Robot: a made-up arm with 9 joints. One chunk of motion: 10 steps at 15 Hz.
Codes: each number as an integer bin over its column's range. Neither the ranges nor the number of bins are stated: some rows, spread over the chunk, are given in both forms.
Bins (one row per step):
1: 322 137 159 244 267 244
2: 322 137 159 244 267 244
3: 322 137 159 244 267 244
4: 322 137 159 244 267 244
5: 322 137 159 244 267 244
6: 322 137 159 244 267 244
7: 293 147 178 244 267 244
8: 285 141 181 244 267 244
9: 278 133 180 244 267 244
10: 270 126 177 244 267 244
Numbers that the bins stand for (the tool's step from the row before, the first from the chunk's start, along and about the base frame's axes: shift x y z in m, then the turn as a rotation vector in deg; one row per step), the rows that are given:
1: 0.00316 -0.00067 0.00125 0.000 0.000 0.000
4: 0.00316 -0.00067 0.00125 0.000 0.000 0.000
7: 0.00135 0.00023 0.00307 0.000 0.000 0.000
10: -0.00009 -0.00166 0.00297 0.000 0.000 0.000
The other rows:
2: 0.00316 -0.00067 0.00125 0.000 0.000 0.000
3: 0.00316 -0.00067 0.00125 0.000 0.000 0.000
5: 0.00316 -0.00067 0.00125 0.000 0.000 0.000
6: 0.00316 -0.00067 0.00125 0.000 0.000 0.000
8: 0.00085 -0.00031 0.00336 0.000 0.000 0.000
9: 0.00041 -0.00103 0.00326 0.000 0.000 0.000

